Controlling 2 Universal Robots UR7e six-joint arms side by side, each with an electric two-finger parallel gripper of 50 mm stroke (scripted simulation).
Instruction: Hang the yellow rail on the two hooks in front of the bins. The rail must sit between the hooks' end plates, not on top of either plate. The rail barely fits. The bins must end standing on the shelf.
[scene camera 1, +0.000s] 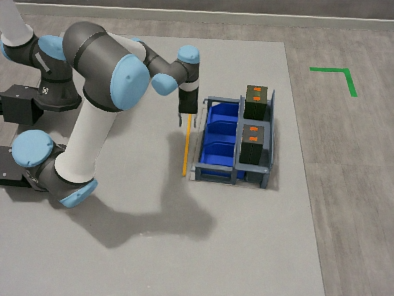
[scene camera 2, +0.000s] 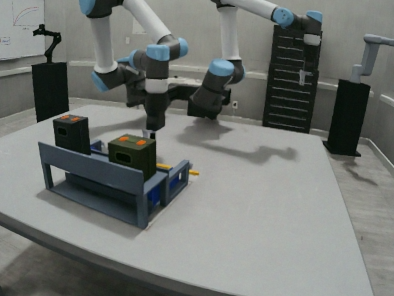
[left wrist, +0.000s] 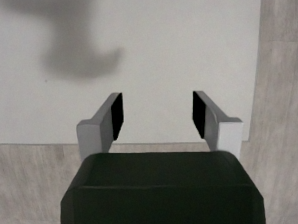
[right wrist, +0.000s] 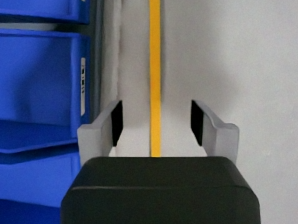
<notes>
In view: my left gripper (left wrist: 157, 106), my right gripper (scene camera 2: 149, 144) and a blue-grey shelf (scene camera 2: 135, 210).
The blue-grey shelf is seen too in scene camera 1 (scene camera 1: 259, 173). My right gripper shows as well in the right wrist view (right wrist: 156, 114). The left wrist view does not show the blue-grey shelf: it is out of frame.
</notes>
